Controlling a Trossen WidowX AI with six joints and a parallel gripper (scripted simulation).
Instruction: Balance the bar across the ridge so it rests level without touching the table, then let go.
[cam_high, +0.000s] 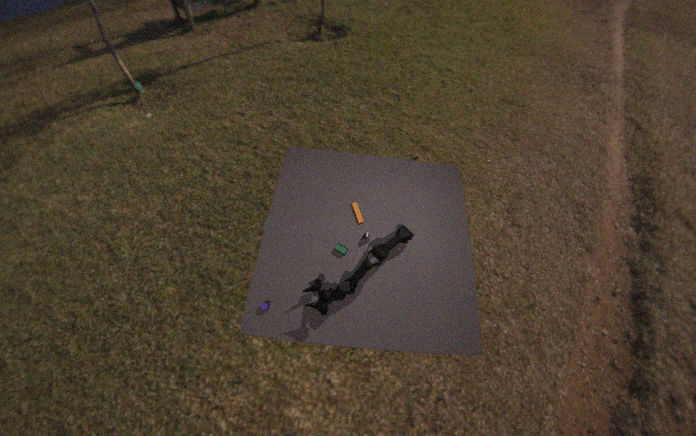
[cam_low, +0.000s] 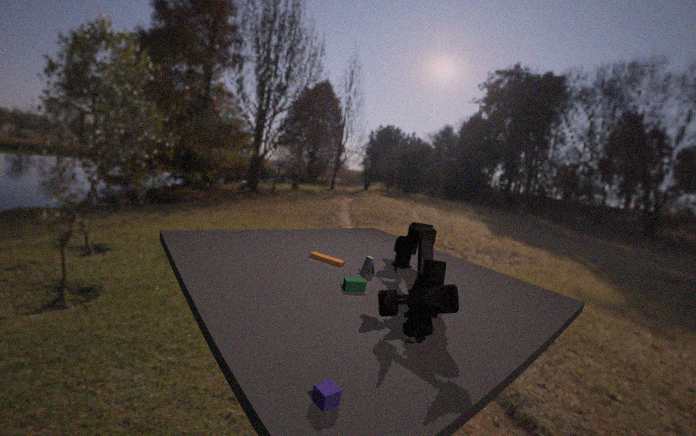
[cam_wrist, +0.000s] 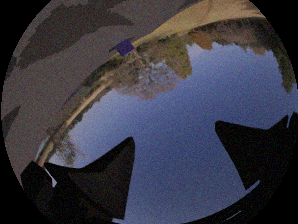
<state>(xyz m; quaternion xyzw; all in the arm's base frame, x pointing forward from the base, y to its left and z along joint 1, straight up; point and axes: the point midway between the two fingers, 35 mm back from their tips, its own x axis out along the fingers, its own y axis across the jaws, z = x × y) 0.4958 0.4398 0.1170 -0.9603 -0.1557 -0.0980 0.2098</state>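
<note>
The orange bar lies 240 mm behind my gripper tip, 590 mm to the right of it and 120 mm below it. Also, from my gripper tip: green block (160 mm behind, 320 mm to the right, 110 mm below); then purple cube (210 mm ahead, 50 mm to the left, 110 mm below).
</note>
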